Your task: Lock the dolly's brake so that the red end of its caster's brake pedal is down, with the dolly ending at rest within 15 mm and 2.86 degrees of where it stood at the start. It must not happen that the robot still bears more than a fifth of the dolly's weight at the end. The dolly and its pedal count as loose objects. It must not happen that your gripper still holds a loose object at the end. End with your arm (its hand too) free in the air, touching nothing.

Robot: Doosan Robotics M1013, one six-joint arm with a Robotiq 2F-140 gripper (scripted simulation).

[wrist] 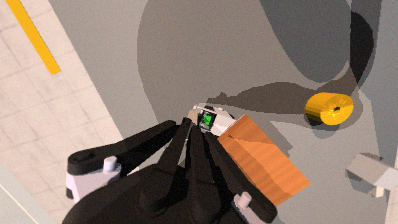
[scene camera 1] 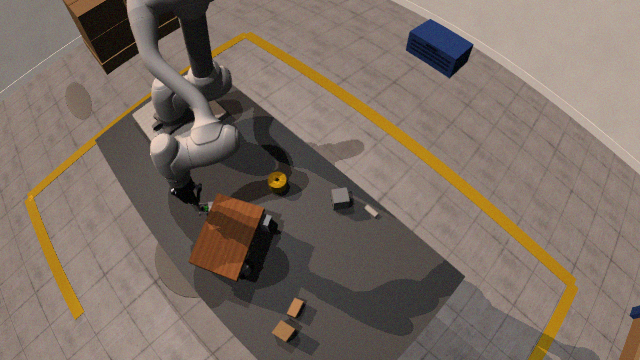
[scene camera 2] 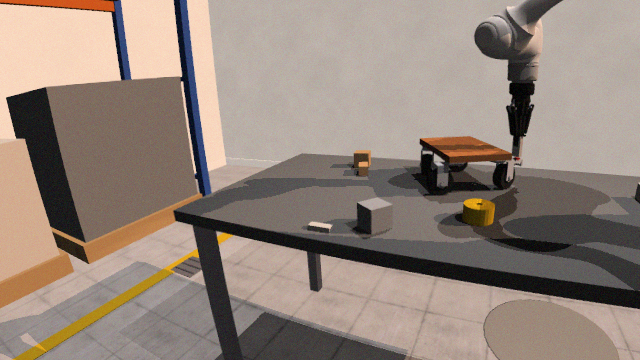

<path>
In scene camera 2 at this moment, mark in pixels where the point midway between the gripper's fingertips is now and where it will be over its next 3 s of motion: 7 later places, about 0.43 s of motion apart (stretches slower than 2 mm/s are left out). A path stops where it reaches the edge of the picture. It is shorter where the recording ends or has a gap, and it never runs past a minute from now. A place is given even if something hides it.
My gripper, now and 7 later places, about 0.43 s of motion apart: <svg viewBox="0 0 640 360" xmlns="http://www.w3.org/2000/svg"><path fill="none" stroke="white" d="M516 156L516 156L516 158L516 159L515 160L517 153L518 140L518 136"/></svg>
</path>
